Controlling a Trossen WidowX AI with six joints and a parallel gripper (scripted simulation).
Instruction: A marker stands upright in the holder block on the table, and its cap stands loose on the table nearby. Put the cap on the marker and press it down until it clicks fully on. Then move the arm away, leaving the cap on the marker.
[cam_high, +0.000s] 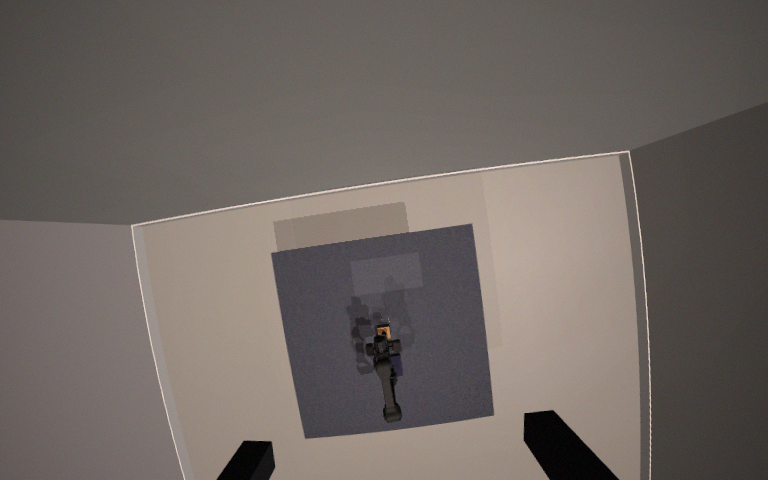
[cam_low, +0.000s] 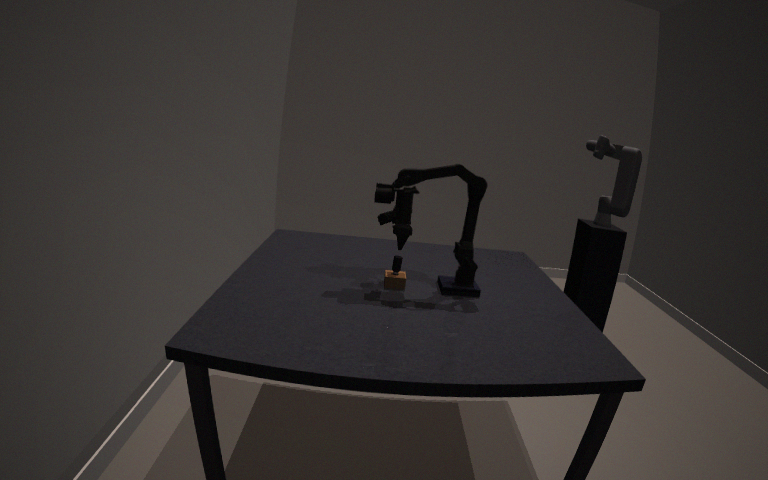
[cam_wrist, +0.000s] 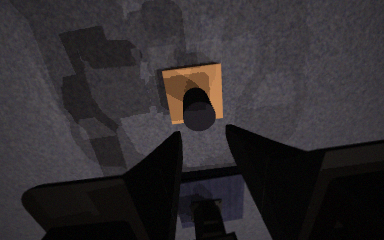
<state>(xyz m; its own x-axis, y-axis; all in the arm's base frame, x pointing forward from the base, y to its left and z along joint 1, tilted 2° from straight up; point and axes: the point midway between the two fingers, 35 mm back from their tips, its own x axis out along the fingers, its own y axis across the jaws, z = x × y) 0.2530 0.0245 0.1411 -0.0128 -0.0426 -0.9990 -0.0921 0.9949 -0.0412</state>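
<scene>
Right now the marker cap is 50 mm below my gripper tip.
</scene>
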